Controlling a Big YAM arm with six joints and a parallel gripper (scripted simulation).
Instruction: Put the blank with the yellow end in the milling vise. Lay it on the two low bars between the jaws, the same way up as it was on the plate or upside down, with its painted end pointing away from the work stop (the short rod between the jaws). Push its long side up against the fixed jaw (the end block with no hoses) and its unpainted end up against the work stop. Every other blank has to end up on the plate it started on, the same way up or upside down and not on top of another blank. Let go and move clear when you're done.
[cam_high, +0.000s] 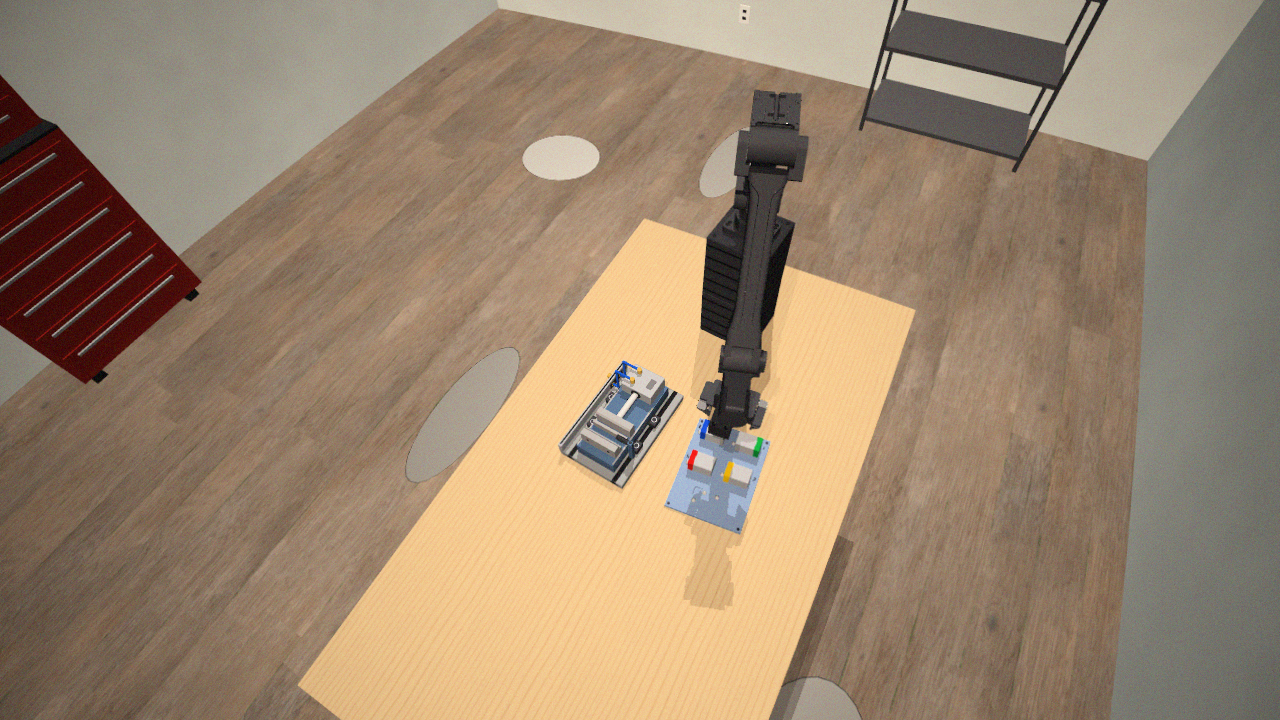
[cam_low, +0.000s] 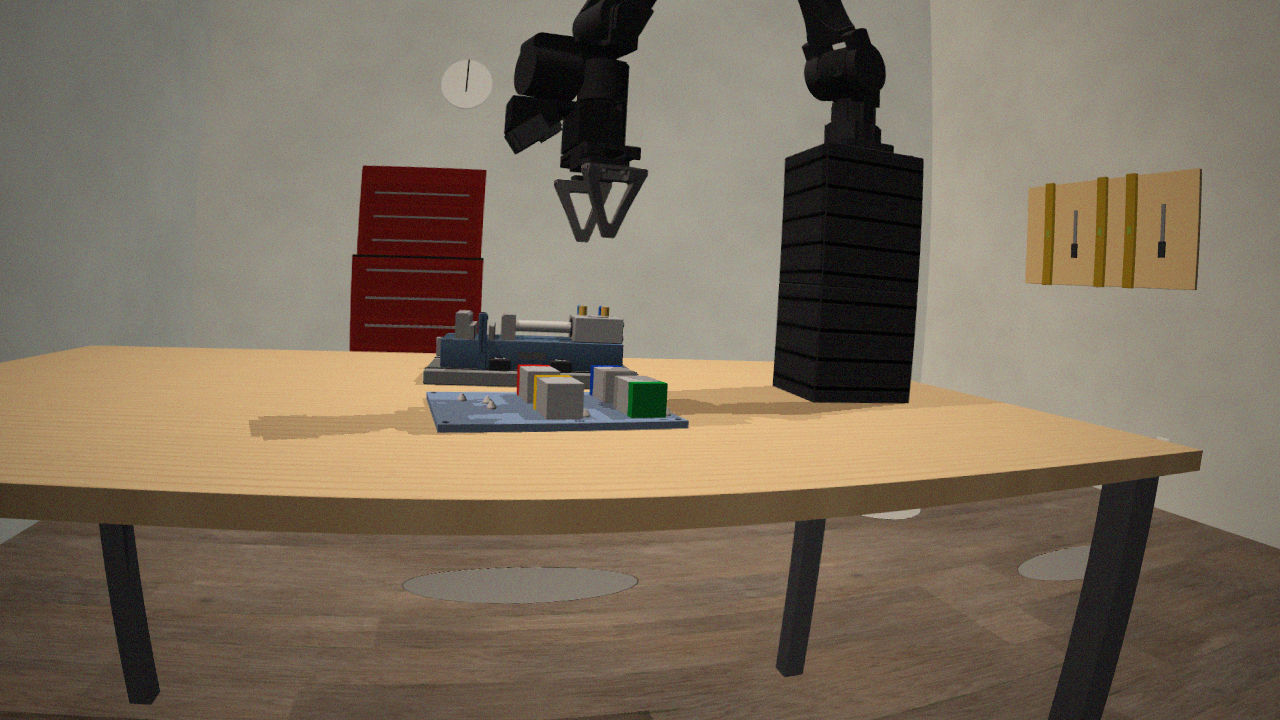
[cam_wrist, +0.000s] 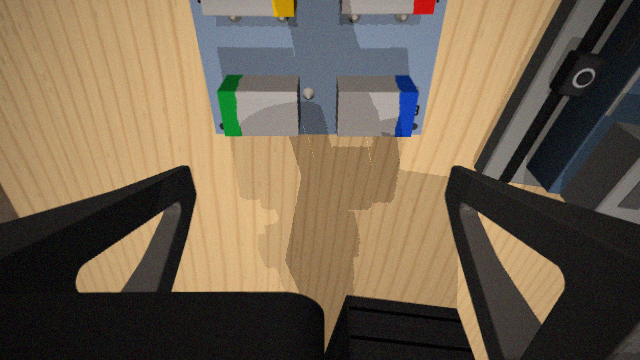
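My hand is 17 cm above the yellow-ended blank, 6 cm to the right of it and 4 cm short of it. Also, from my hand: blue-ended blank 17 cm below, 5 cm to the right, 4 cm behind; red-ended blank 17 cm below, 5 cm ahead, 3 cm to the right; green-ended blank 17 cm below, 5 cm behind, 4 cm to the left.
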